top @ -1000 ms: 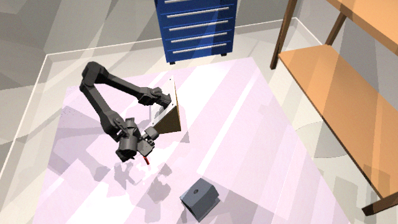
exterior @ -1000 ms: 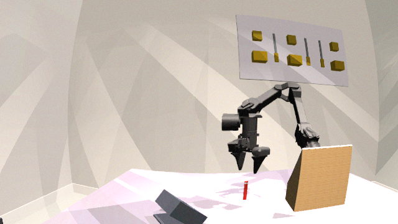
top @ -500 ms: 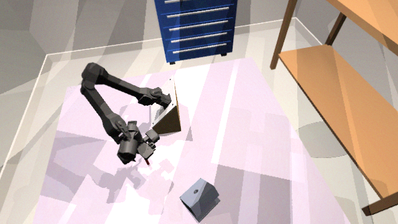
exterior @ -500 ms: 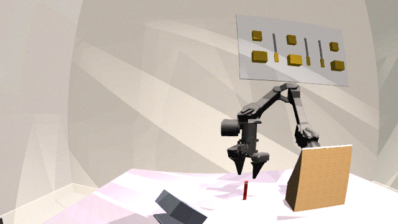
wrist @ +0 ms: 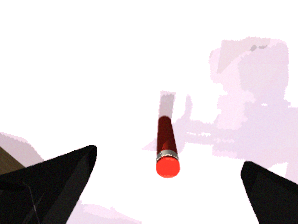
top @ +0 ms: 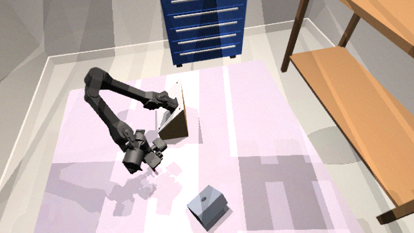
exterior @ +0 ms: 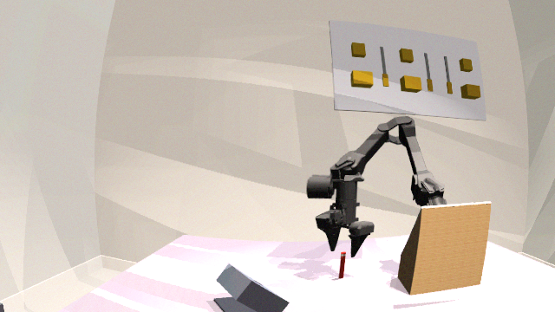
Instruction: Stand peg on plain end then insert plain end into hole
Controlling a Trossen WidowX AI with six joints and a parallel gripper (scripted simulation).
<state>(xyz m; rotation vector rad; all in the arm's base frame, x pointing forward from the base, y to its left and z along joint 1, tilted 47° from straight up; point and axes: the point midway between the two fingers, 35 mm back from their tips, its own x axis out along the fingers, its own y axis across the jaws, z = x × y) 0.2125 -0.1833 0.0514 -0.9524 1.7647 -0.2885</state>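
Now: the red peg 20 mm below my gripper tip. From my gripper tip the other things lie so: grey sloped panel (230 mm ahead, 200 mm to the left, 30 mm below).
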